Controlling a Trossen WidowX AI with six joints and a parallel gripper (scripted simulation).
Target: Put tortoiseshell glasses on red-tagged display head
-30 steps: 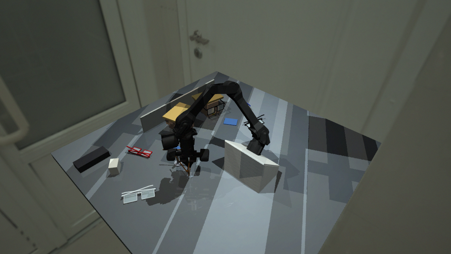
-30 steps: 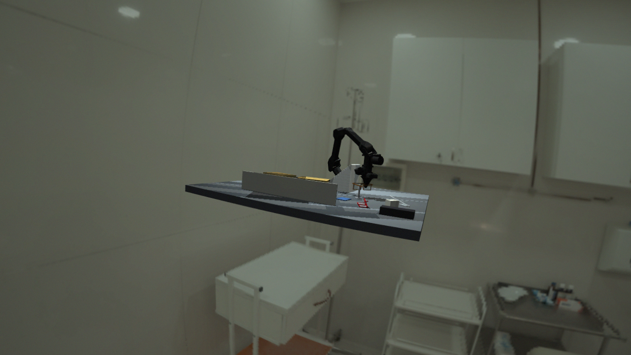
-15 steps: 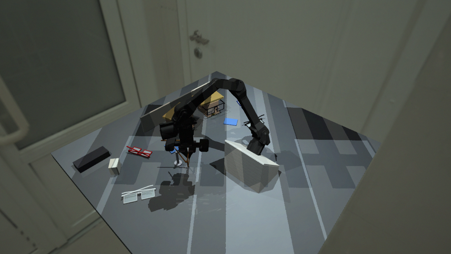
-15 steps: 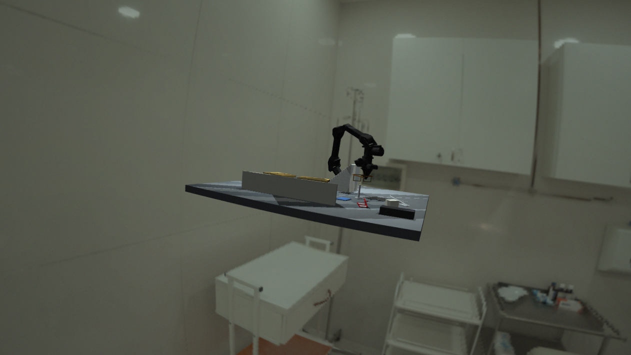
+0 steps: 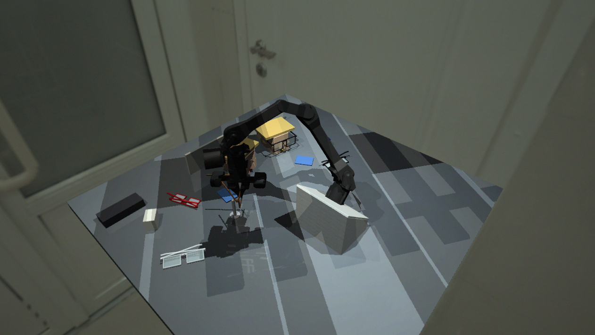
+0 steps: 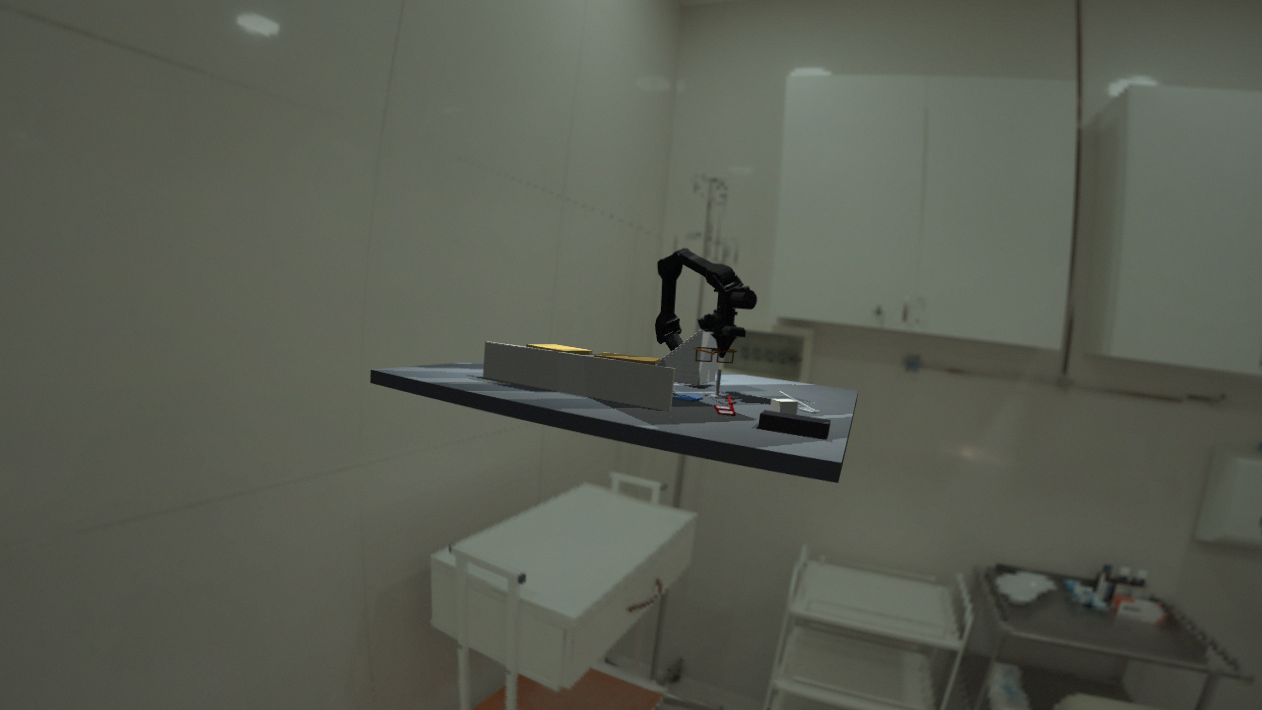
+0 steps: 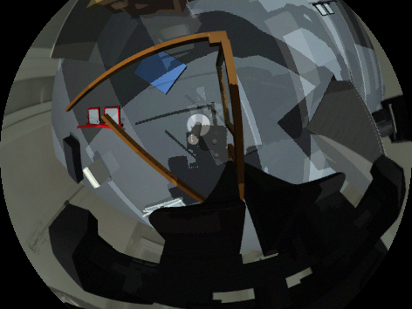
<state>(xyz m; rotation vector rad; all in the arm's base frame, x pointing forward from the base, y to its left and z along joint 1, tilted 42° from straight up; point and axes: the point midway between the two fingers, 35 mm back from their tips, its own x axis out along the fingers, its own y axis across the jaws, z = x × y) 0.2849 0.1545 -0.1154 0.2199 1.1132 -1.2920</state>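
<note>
My gripper tip is 4 cm short of the round-based stand and 10 cm above it. Also, from my gripper tip: black box: 41 cm ahead, 24 cm to the left, 10 cm below; beige block: 26 cm ahead, 21 cm to the left, 9 cm below.
</note>
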